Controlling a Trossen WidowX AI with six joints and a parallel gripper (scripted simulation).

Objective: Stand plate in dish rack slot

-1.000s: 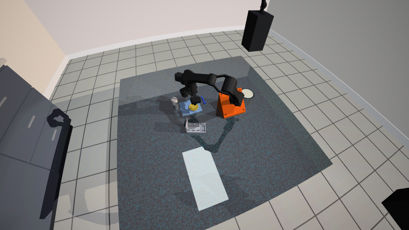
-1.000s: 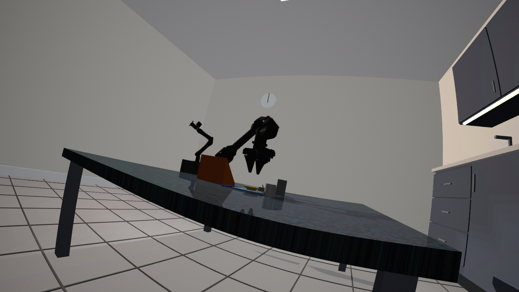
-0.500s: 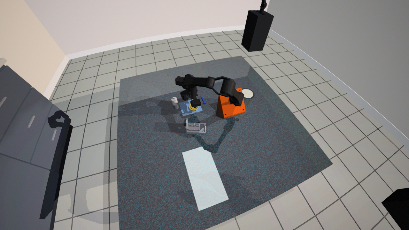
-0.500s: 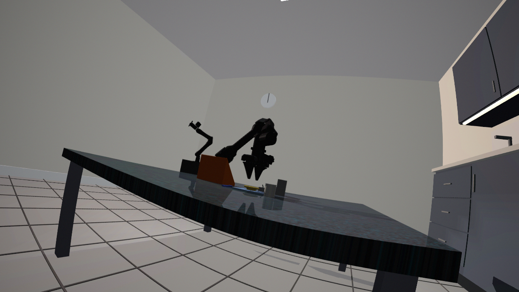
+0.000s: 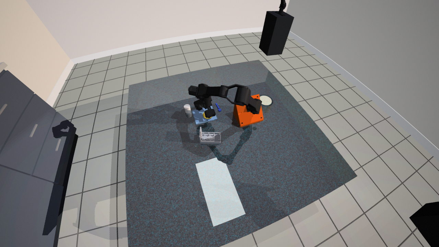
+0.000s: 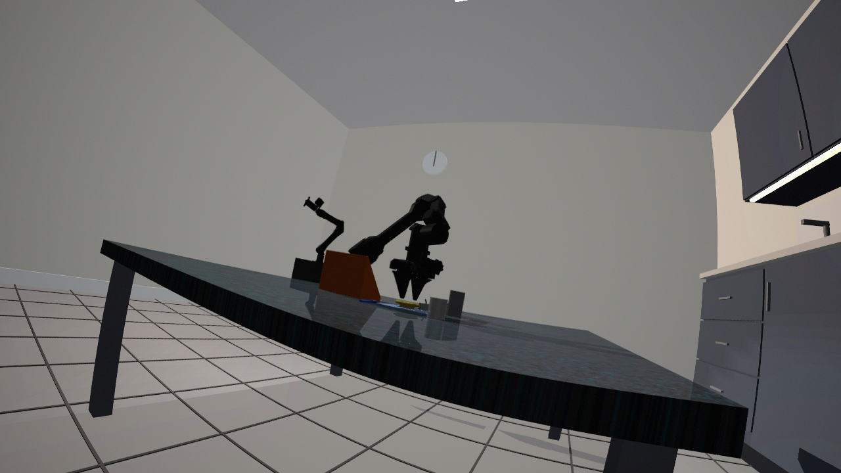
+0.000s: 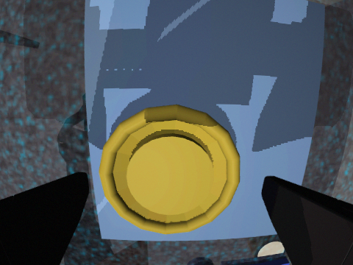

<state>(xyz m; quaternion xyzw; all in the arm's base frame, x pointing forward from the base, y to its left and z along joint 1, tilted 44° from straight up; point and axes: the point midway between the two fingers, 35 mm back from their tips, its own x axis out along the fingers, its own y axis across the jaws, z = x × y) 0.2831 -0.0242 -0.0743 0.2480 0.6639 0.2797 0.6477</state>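
Now: gripper tip 10 mm above the yellow plate. The rest, counted from my gripper tip: blue spoon 100 mm behind, 50 mm to the right, 30 mm below; then blue mat 30 mm below, 20 mm to the right, 20 mm ahead; then white cup 130 mm ahead, 90 mm to the right, 10 mm below.
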